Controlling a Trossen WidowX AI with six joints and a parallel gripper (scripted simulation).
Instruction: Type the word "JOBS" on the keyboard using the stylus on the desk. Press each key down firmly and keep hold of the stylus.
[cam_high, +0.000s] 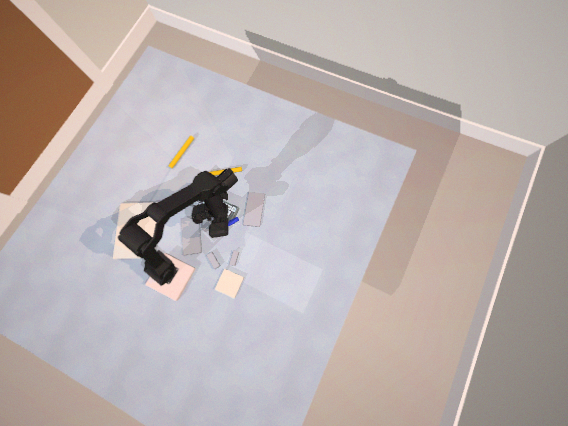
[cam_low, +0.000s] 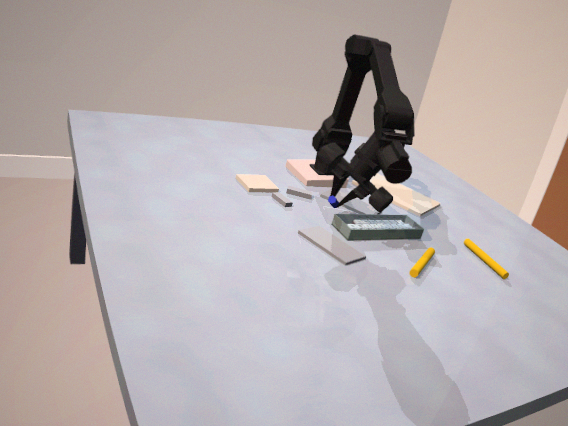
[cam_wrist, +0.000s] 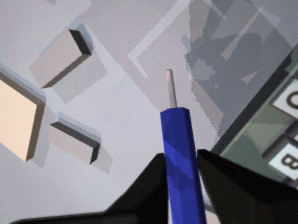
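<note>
Right now my gripper tip is 3 cm to the right of the grey stylus tip, 3 cm past it and 2 cm above it. From my gripper tip the other things lie so: beige tile: 17 cm behind, 11 cm to the right, 4 cm below; then blue stylus: 1 cm to the left, 1 cm below, 1 cm behind.
</note>
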